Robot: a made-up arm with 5 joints.
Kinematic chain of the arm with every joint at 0, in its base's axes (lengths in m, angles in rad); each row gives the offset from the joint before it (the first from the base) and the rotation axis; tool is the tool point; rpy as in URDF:
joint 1: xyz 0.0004 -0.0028 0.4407 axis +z
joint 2: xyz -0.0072 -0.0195 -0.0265 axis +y
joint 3: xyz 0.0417 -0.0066 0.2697 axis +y
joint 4: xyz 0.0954 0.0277 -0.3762 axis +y
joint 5: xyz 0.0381 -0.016 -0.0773 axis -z
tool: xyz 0.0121 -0.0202 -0.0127 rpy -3.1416 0 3.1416
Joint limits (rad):
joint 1: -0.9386..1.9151
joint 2: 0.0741..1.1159
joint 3: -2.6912..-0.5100
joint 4: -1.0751..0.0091
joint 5: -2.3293..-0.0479
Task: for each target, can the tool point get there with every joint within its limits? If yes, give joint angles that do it. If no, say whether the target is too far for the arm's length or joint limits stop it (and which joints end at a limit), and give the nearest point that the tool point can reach.
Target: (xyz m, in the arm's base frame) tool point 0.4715 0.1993 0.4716
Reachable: yes | joints 0.4489 0.3119 -0.9622 -0.8647 -0.6860
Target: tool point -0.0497 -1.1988 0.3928
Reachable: no: too far | nearest point 0.4084 -0.6173 0.4226 | short by 0.741 m
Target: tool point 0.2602 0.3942 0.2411
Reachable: yes | joints 0.9772 0.6278 -0.8953 -0.5179 -2.1391
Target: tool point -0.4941 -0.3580 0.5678
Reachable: no: joint limits stop it (at a limit: joint 1, joint 2, joint 3, joint 4, joint 5) | nearest point 0.2049 -0.3396 0.4250 | short by 0.714 m
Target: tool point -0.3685 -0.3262 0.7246
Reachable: no: joint limits stop it (at a limit: joint 1, joint 3, joint 4, joint 5) | nearest point 0.0340 -0.1062 1.0988 | short by 0.592 m
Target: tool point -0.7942 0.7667 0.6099
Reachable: no: too far | nearest point -0.2553 0.6858 0.5699 | short by 0.546 m
